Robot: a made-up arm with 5 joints.
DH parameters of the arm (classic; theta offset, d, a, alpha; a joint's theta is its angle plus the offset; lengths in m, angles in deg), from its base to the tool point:
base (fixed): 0 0 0.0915 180
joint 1: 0 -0.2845 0.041 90
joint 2: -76.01 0 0.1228 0
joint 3: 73.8 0 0.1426 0
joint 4: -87.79 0.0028 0 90
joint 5: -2.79 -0.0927 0 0
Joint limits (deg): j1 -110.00..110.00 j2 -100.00..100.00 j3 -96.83..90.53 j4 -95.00..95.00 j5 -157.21..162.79
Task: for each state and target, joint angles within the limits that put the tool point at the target. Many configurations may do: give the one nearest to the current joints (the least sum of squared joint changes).
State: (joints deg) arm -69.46 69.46 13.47 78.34 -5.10
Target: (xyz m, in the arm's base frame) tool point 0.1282 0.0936 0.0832
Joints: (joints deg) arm -66.99 81.88 3.43 64.09 -5.10
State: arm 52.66 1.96 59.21 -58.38 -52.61
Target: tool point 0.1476 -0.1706 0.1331
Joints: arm 72.69 43.33 55.97 -44.03 -52.61
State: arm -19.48 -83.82 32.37 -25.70 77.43
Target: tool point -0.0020 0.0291 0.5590
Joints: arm 15.65 -81.77 -2.05 -28.40 77.43
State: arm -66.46 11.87 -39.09 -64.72 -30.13
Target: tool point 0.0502 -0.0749 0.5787
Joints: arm -63.00 -28.59 -62.78 -67.74 -30.13
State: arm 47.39 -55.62 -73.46 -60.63 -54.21
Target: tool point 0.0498 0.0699 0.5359
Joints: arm 57.21 -22.63 -69.98 -94.89 -54.21
